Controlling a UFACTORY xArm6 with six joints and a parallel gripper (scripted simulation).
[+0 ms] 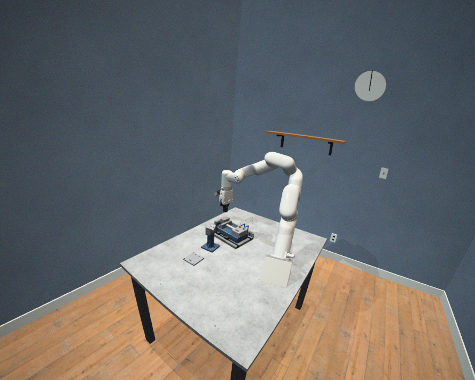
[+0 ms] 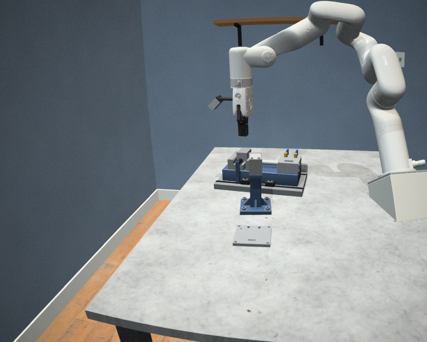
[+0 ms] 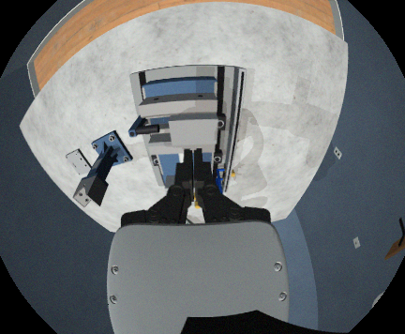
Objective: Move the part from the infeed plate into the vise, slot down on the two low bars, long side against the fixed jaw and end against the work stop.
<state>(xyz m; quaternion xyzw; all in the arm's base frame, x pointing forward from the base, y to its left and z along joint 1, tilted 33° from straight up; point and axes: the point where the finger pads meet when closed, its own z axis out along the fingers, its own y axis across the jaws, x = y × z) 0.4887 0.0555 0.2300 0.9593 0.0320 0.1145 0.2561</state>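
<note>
Now: the part 90 mm below my hand. Also, from my hand: fixed jaw (110 mm below, 30 mm ahead, 20 mm to the left); cylinder rod (100 mm below, 90 mm behind, 20 mm to the left); work stop (90 mm below, 70 mm to the left).
</note>
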